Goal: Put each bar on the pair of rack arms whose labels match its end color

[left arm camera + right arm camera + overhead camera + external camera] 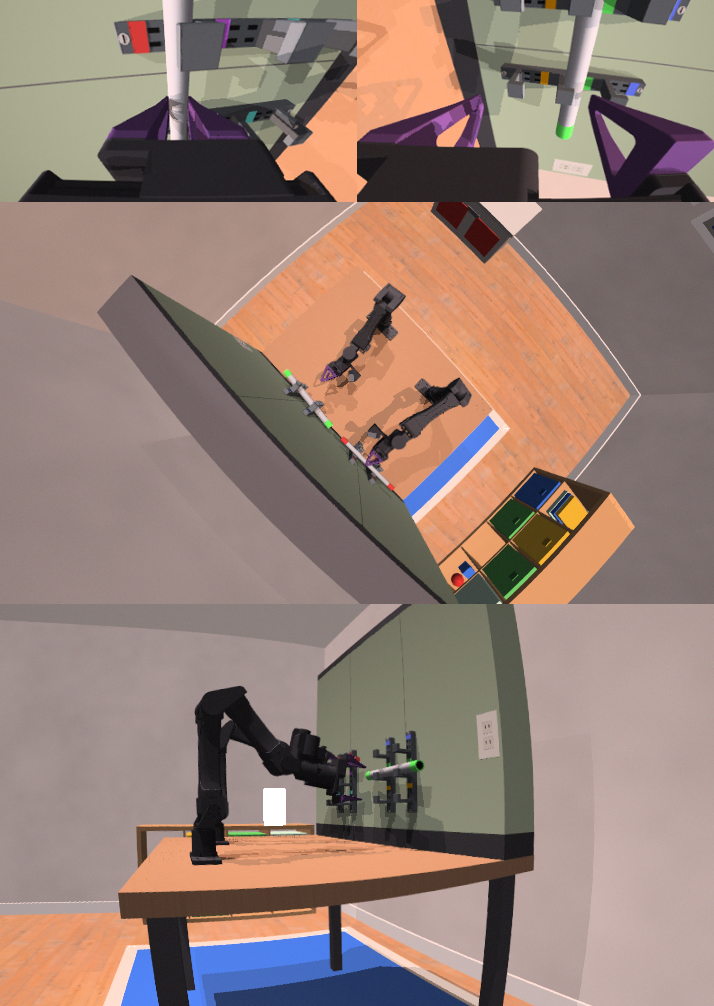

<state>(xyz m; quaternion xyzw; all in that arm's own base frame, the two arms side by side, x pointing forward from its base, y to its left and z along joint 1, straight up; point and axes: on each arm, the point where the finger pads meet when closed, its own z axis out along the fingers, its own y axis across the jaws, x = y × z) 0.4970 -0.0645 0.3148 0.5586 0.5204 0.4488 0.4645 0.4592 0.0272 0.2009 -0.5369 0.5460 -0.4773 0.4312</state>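
Right now my left hand is right at the red-ended bar. The rest, counted from my left hand: black strip 80 mm ahead, 210 mm to the right, 280 mm below; then green wall panel 140 mm ahead, 200 mm to the right, 110 mm above; then green-ended bar 60 mm ahead, 390 mm to the right, 70 mm below.
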